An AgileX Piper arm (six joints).
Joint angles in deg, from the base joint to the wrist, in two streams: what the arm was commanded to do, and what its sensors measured. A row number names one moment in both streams.
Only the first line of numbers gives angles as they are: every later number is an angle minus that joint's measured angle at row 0.
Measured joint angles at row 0:
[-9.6 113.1 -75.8 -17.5 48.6 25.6]
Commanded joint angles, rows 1 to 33:
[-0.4 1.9 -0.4 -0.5 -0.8 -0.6]
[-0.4 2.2 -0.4 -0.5 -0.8 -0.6]
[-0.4 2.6 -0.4 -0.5 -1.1 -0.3]
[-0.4 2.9 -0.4 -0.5 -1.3 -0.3]
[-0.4 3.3 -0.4 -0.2 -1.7 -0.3]
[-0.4 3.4 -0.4 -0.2 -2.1 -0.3]
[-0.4 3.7 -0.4 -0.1 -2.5 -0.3]
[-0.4 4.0 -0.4 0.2 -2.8 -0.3]
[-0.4 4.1 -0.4 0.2 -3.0 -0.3]
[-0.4 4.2 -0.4 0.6 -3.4 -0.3]
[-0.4 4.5 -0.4 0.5 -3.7 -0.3]
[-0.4 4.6 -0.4 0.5 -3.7 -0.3]
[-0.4 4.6 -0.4 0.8 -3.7 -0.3]
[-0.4 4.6 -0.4 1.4 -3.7 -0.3]
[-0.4 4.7 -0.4 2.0 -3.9 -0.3]
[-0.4 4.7 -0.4 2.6 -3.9 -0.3]
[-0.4 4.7 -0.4 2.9 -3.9 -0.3]
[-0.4 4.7 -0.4 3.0 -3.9 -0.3]
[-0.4 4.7 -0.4 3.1 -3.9 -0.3]
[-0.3 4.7 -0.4 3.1 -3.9 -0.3]
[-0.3 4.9 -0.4 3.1 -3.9 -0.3]
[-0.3 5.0 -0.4 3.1 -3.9 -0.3]
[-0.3 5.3 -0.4 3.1 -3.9 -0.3]
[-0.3 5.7 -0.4 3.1 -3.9 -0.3]
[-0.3 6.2 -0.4 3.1 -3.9 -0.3]
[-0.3 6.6 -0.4 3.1 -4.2 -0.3]
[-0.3 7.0 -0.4 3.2 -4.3 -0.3]
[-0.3 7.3 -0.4 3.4 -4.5 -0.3]
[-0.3 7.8 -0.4 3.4 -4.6 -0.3]
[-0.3 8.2 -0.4 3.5 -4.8 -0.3]
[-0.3 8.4 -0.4 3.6 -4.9 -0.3]
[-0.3 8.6 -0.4 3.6 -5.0 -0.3]
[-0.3 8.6 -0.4 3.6 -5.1 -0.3]
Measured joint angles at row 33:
[-0.1 7.1 -0.2 3.3 -4.3 0.0]
